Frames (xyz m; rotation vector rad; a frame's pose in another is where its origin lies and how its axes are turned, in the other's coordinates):
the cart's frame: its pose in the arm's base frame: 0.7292 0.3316 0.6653 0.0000 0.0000 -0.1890
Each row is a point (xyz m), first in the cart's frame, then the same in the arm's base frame.
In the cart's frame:
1: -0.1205 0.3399 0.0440
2: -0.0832 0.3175 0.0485
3: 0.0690 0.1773 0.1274
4: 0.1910 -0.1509 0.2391
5: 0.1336 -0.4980 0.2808
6: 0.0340 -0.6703 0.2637
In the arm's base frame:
1: 0.6747 0.6881 0.7093
2: 0.7071 0.6591 0.7138
3: 0.8303 0.4928 0.7927
4: 0.8884 0.1475 0.9044
5: 0.7669 -0.1826 0.9461
6: 0.6367 -0.3332 0.9290

